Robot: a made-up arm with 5 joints.
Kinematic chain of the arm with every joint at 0, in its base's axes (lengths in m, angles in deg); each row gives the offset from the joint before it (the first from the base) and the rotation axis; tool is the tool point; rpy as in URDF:
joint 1: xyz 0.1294 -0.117 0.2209 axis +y
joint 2: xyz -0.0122 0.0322 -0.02 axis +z
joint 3: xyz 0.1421 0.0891 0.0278 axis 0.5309 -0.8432 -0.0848
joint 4: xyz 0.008 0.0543 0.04 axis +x
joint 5: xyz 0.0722 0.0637 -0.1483 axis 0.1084 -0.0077 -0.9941
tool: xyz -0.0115 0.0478 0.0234 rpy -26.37 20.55 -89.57
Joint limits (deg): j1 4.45..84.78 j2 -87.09..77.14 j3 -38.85..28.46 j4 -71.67..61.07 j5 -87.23..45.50
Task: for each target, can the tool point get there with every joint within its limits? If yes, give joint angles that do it. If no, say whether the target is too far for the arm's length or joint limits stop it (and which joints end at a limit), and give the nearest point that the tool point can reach.
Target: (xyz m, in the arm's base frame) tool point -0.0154 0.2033 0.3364
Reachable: yes | joints 44.84 61.91 -5.93 35.65 -52.20
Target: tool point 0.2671 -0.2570 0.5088
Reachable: no: joint limits stop it (at a limit: joint 1, joint 2, joint 3, joint 4) | nearest point 0.4041 -0.2762 0.3681 | short by 0.197 m
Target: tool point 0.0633 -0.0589 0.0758
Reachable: yes | joints 78.50 -10.01 -29.60 -59.69 -47.34
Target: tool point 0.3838 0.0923 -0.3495
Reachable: no: too far | nearest point 0.2811 0.0222 -0.1192 | short by 0.262 m
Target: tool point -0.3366 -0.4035 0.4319
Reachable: no: too far | nearest point 0.0167 -0.2680 0.1888 | short by 0.450 m
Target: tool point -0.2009 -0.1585 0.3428
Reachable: no: joint limits stop it (at a limit: joint 2, joint 3) | nearest point -0.0740 0.0608 0.2959 | short by 0.258 m
